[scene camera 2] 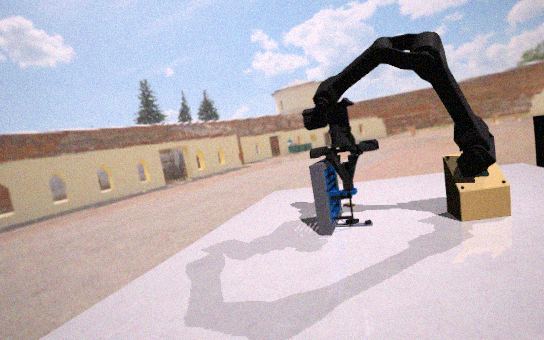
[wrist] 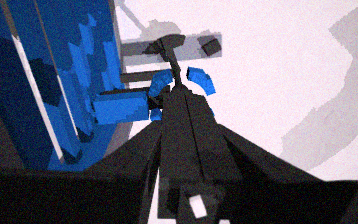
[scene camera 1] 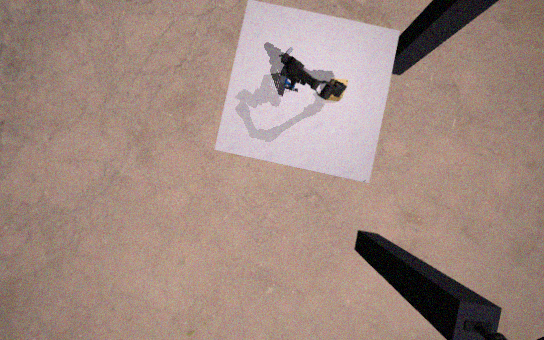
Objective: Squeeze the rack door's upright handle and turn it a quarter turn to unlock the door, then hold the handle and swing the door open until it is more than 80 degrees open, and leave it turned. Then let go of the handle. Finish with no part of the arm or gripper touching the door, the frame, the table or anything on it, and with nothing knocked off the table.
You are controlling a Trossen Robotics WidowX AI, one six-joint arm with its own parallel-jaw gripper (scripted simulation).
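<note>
My gripper point(scene camera 2: 347, 179). In the wrist view too, the gripper point(wrist: 186, 130). Blue slatted door point(wrist: 84, 49).
</note>
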